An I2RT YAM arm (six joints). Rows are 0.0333 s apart.
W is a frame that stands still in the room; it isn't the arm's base.
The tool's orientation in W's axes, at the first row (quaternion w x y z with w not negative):
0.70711, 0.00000, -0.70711, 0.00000
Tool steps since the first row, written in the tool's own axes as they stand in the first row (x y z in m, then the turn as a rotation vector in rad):
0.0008, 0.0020, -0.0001, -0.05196, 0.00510, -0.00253
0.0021, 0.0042, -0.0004, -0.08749, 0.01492, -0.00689
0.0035, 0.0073, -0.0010, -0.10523, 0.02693, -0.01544
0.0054, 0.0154, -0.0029, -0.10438, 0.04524, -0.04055
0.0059, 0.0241, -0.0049, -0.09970, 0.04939, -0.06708
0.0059, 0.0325, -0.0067, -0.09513, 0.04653, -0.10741
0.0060, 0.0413, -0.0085, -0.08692, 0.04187, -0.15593
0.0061, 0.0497, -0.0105, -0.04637, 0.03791, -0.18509
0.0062, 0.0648, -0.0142, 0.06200, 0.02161, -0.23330
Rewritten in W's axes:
0.0001, 0.0020, 0.0008, 0.00253, 0.00510, -0.05196
0.0004, 0.0042, 0.0021, 0.00689, 0.01492, -0.08749
0.0010, 0.0073, 0.0035, 0.01544, 0.02693, -0.10523
0.0029, 0.0154, 0.0054, 0.04055, 0.04524, -0.10438
0.0049, 0.0241, 0.0059, 0.06708, 0.04939, -0.09970
0.0067, 0.0325, 0.0059, 0.10741, 0.04653, -0.09513
0.0085, 0.0413, 0.0060, 0.15593, 0.04187, -0.08692
0.0105, 0.0497, 0.0061, 0.18509, 0.03791, -0.04637
0.0142, 0.0648, 0.0062, 0.23330, 0.02161, 0.06200

